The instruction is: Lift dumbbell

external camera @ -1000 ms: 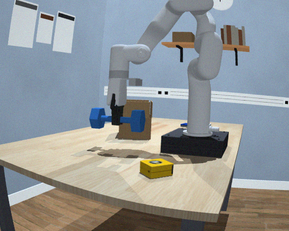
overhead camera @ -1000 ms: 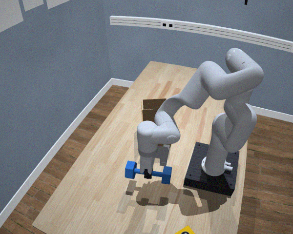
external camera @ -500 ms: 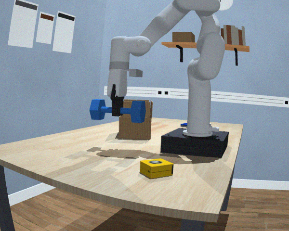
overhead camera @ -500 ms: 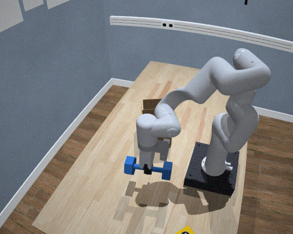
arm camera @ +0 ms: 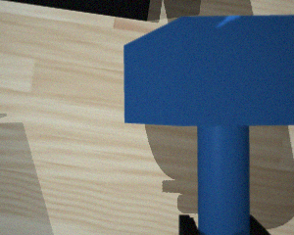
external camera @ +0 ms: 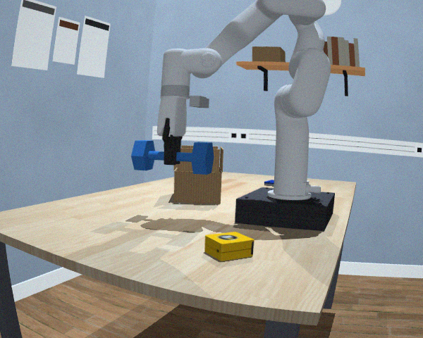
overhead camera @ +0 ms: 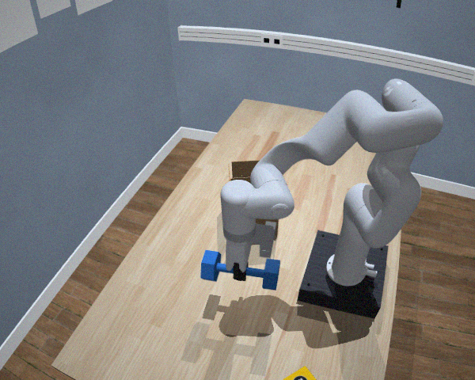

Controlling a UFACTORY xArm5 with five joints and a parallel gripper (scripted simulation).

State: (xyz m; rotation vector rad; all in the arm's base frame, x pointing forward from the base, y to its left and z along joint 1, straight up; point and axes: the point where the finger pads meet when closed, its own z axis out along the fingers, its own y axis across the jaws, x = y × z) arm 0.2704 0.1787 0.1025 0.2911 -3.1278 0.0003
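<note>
Now: hand right at the blue dumbbell. Also, from my hand: yellow tape measure 24 cm behind, 20 cm to the left, 15 cm below.
</note>
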